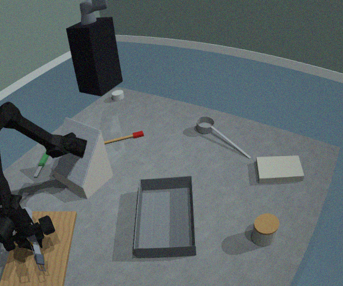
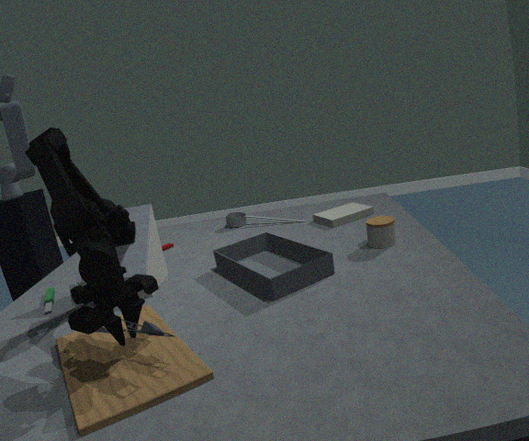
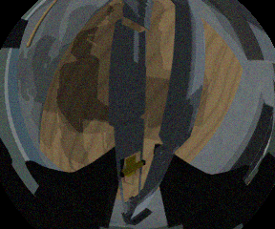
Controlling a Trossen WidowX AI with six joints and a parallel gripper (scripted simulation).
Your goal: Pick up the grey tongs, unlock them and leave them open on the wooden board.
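My gripper tip is now 30 mm past the wooden board, 10 mm to the right of it and 40 mm above it. From my gripper tip the other things lie so: roasting tin: 270 mm ahead, 360 mm to the left, 20 mm below; then cork-lidded jar: 590 mm ahead, 430 mm to the left, 10 mm below; then red-tipped stick: 130 mm behind, 670 mm to the left, 40 mm below.
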